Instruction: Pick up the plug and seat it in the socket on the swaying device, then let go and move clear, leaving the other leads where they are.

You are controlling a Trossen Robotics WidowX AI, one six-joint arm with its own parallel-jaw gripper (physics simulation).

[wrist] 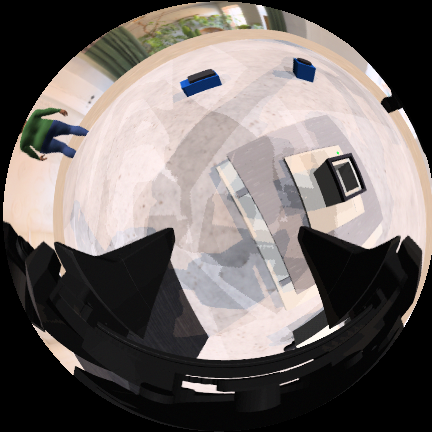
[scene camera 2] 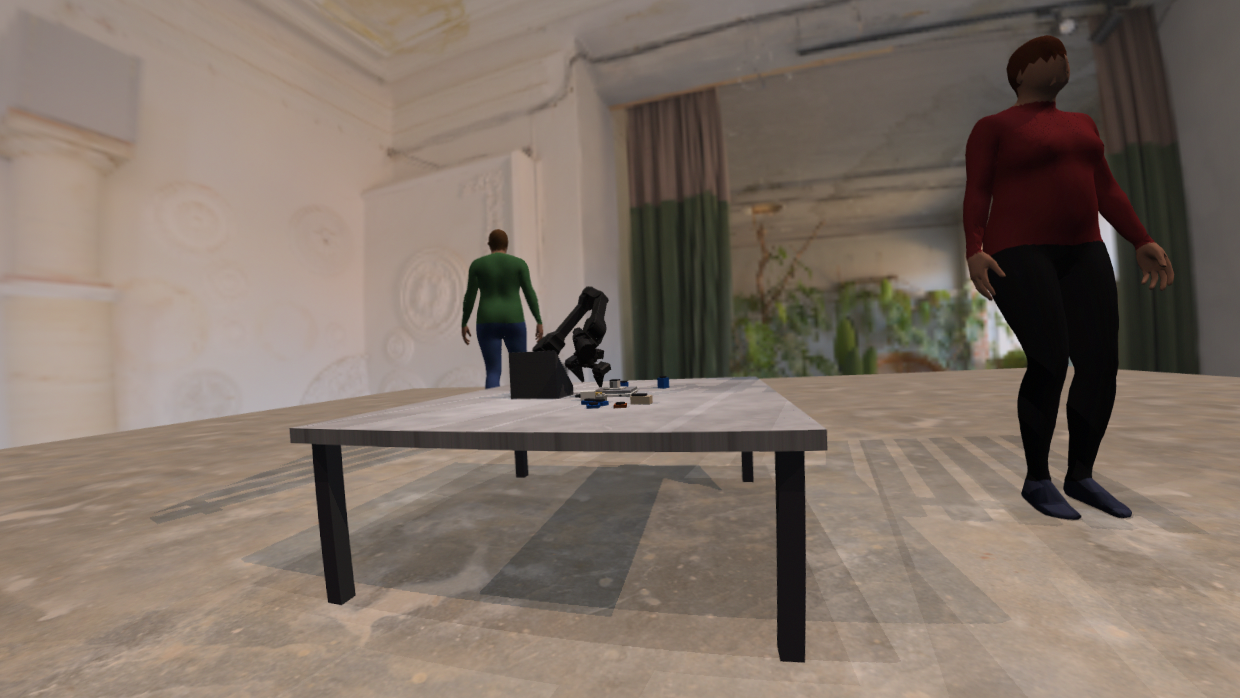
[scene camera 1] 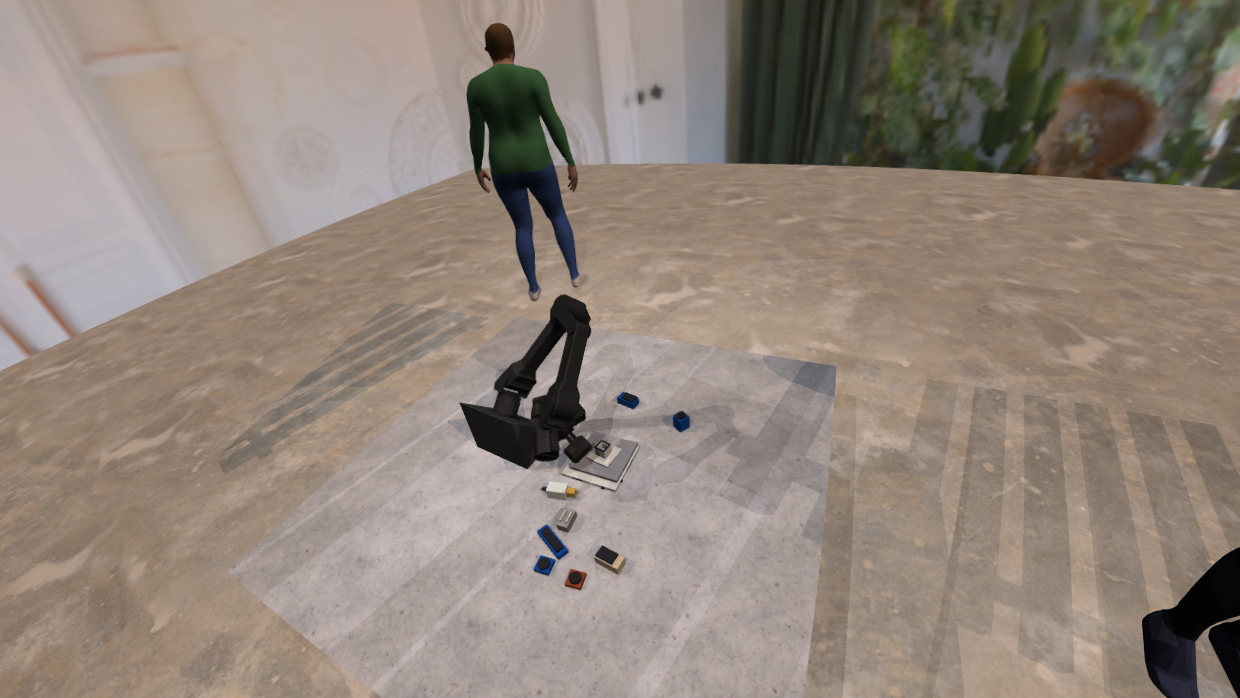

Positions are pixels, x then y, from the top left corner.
Labels:
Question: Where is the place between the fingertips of my gripper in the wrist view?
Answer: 238, 233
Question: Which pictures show my gripper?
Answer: The wrist view, scene camera 2 and scene camera 1: all of them.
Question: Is my gripper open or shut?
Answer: Open.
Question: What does my gripper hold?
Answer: Nothing.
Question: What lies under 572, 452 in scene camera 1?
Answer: My gripper.

